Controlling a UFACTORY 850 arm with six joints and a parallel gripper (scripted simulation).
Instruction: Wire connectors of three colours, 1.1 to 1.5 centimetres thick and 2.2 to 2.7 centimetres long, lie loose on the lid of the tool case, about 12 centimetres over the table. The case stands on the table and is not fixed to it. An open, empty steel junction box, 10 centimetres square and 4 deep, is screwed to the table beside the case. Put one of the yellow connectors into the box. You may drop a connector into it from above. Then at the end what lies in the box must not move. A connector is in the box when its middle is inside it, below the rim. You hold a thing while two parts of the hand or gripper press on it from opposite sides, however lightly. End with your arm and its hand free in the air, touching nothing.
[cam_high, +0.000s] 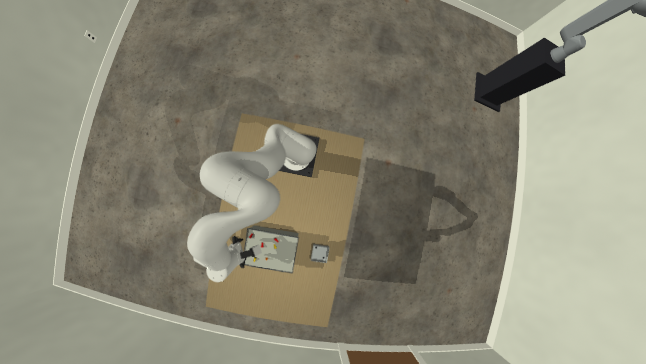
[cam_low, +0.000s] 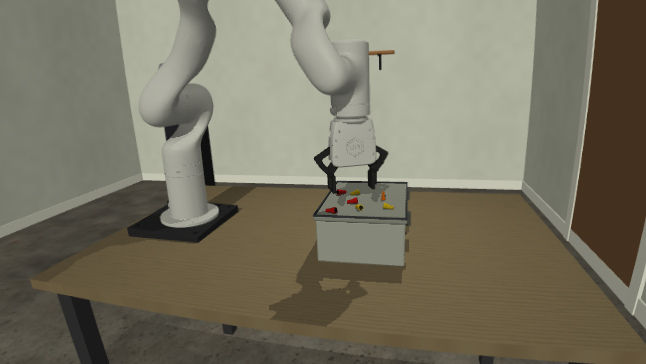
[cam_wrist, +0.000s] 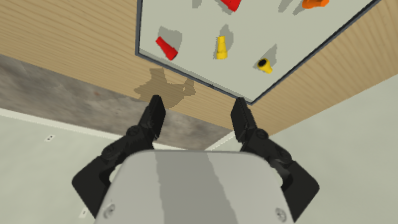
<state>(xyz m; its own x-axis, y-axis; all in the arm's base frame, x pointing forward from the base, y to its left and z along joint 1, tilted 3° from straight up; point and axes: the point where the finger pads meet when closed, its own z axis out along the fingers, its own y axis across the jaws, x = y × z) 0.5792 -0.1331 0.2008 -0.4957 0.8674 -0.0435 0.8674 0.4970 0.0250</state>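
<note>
Right now my hand is 5 cm short of the orange connector, 13 cm to the right of it and 7 cm above it. From my hand the other things lie so: grey tool case 1 cm ahead, 14 cm to the left, 11 cm below.
</note>
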